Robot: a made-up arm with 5 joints.
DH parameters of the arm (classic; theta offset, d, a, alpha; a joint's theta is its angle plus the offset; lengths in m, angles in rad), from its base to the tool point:
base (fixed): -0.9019 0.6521 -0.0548 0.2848
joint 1: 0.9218 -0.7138 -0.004 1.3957
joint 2: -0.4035 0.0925 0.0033 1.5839
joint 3: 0 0.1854 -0.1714 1.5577
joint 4: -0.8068 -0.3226 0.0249 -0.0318
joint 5: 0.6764 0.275 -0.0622 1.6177
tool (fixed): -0.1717 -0.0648 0 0
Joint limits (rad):
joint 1: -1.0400..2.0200
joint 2: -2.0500..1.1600
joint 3: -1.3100..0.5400
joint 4: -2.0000..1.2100
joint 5: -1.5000..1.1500
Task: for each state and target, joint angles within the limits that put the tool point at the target. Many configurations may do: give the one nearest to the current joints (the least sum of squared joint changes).
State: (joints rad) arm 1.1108 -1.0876 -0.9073 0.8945 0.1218
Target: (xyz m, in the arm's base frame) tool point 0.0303 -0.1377 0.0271
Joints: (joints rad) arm 0.5635 -0.6957 -0.4216 1.1279 0.4622
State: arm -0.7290 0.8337 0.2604 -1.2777 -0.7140
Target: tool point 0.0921 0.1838 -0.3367
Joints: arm -0.9138 0.8962 0.5041 -0.5338 0.0423
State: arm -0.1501 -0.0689 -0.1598 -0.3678 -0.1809
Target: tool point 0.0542 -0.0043 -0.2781
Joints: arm 0.1240 0.2373 -0.1665 -0.6420 -0.4838
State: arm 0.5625 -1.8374 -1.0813 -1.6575 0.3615
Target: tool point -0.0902 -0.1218 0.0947
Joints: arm 0.0336 -1.7901 -1.1611 -1.3755 0.8970
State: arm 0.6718 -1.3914 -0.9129 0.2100 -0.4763
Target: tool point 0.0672 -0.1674 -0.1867
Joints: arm 0.4752 -0.7177 -1.3100 0.1355 -0.6173
